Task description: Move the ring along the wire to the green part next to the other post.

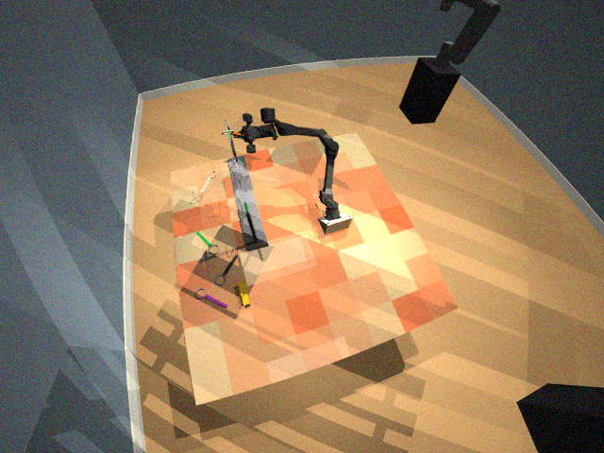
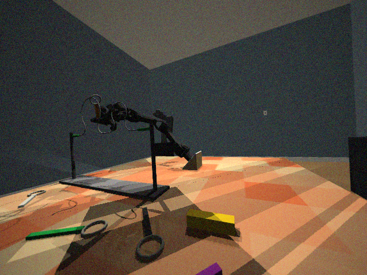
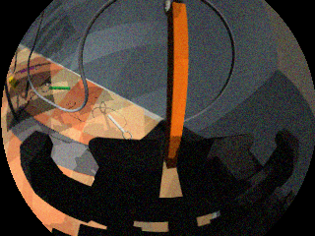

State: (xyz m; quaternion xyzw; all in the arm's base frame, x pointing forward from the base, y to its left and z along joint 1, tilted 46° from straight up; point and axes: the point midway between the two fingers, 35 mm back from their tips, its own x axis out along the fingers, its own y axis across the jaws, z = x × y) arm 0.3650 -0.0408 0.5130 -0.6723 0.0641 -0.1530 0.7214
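Now: the ring with orange handle 60 mm to the left of my gripper tip and 70 mm above it. The rest, counted from my gripper tip: yellow block 90 mm ahead, 680 mm to the left, 330 mm below.
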